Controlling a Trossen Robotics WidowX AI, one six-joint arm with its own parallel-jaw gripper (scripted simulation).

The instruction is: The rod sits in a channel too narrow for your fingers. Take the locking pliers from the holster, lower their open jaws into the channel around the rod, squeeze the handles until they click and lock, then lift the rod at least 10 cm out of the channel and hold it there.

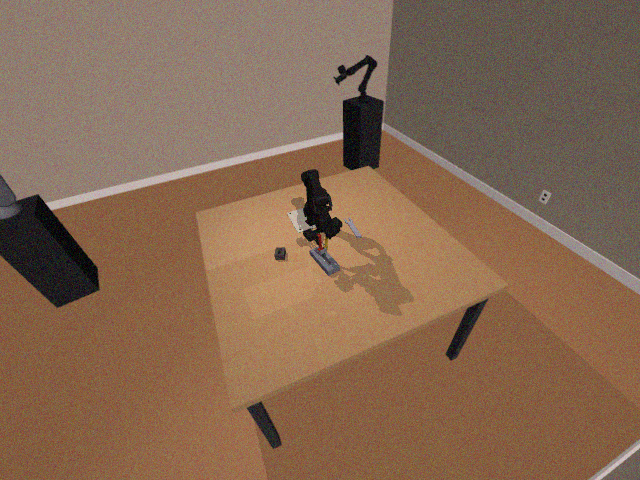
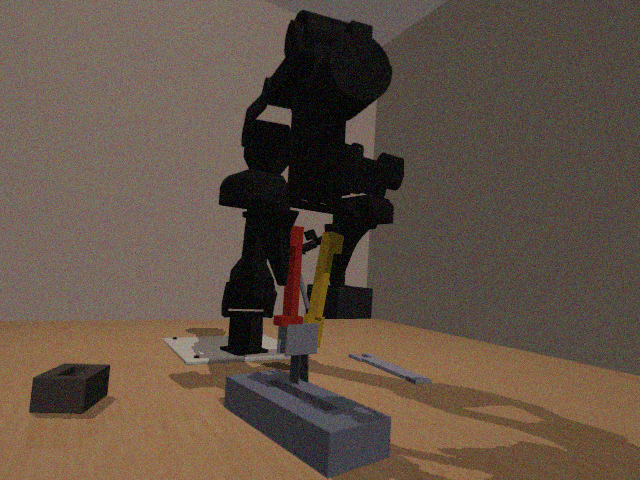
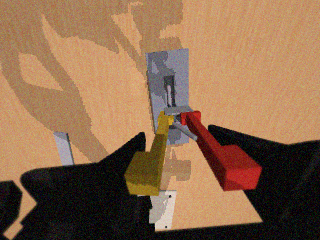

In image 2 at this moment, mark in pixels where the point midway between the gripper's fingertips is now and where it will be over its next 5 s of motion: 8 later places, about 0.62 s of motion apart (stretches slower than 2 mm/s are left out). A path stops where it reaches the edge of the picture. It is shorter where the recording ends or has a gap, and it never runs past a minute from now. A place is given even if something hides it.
The gripper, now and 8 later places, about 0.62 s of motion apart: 309, 286; 308, 288; 308, 288; 308, 291; 307, 309; 306, 321; 305, 322; 303, 322; 301, 319
